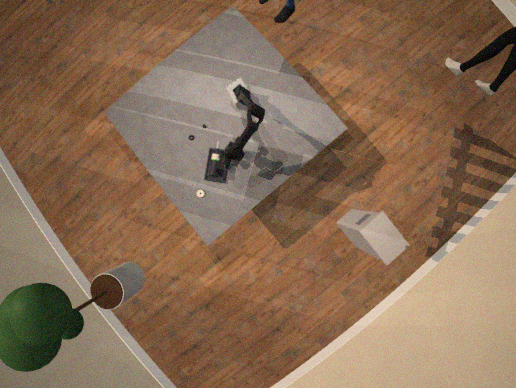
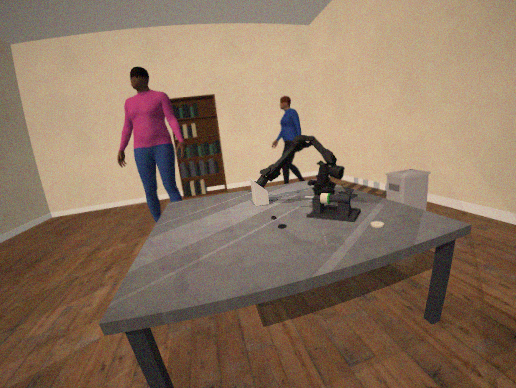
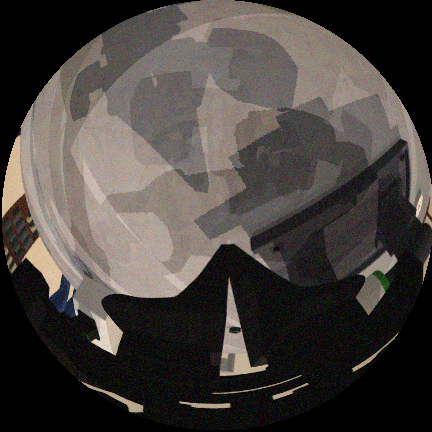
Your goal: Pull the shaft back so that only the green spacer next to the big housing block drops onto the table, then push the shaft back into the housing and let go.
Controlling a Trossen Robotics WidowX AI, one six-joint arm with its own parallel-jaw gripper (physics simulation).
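Frame: origin at the arm's base, x up, y left, z back, level; metres.
Seen in the pictures: gripper, fingertip midpoint: [image 3: 226, 249]; arm's base at its link origin: [image 1: 239, 91] [image 2: 259, 185] [image 3: 88, 324].
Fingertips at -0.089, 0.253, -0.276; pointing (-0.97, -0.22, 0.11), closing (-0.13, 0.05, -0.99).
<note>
Pixels of each thing's middle, then the offset from my fingertips to it, as dx, dy, dz. "*": a spot on its surface instead. Level surfaces: height alone.
- grey table at its surface level: dx -0.028
- thin shaft at a spot on its surface: [image 2: 310, 197] [image 1: 216, 146] * +0.054, -0.075, -0.070
- green spacer at the middle of its body: [image 3: 378, 296] [image 2: 329, 198] +0.052, -0.006, -0.139
- white spacer at the middle of its body: [image 3: 366, 305] [image 2: 326, 198] +0.052, -0.016, -0.128
- white ring at the middle of its body: [image 2: 377, 224] [image 1: 200, 193] -0.023, +0.082, -0.374
A dark fixture with its base plate [image 1: 211, 175] [image 2: 349, 216] [image 3: 322, 207] stands on the grey table [image 1: 160, 100] [image 2: 226, 262]. Its big housing block [image 2: 342, 202] holds a thin shaft [image 1: 217, 145] [image 2: 310, 197]. A green spacer [image 1: 215, 158] [image 2: 329, 198] [image 3: 381, 280] sits on the shaft next to the block, with a white spacer [image 1: 215, 155] [image 2: 324, 198] [image 3: 368, 294] beside it. My gripper [image 1: 223, 162] [image 2: 319, 188] [image 3: 226, 249] is shut and empty. It hangs just beside the fixture, close to the spacers, and touches nothing that I can see.
Two black rings [image 1: 191, 137] [image 1: 204, 126] [image 2: 282, 225] [image 2: 273, 217] and a white ring [image 1: 199, 193] [image 2: 376, 224] lie on the table. A grey box [image 1: 373, 235] [image 2: 407, 187] stands on the floor beyond the table. Two people and a bookshelf [image 2: 214, 101] are behind.
</note>
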